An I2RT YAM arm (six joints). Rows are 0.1 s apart.
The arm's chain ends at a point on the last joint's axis. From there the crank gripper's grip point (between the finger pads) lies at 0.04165 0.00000 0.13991 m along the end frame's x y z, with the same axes.
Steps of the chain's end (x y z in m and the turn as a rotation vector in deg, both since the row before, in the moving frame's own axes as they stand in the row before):
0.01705 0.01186 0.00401 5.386 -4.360 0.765
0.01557 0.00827 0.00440 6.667 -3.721 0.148
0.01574 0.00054 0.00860 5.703 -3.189 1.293
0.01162 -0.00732 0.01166 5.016 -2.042 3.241
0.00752 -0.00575 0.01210 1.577 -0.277 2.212
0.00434 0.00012 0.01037 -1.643 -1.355 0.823
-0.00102 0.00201 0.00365 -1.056 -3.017 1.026
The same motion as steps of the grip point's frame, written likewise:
0.00639 -0.00092 0.00618 5.386 -4.360 0.765
0.00644 -0.00802 0.00586 6.667 -3.721 0.148
0.00805 -0.01262 0.01005 5.703 -3.189 1.293
0.00690 -0.01740 0.01262 5.016 -2.042 3.241
0.00689 -0.00801 0.01227 1.577 -0.277 2.212
0.00099 0.00472 0.01125 -1.643 -1.355 0.823
-0.00847 0.00529 0.00562 -1.056 -3.017 1.026

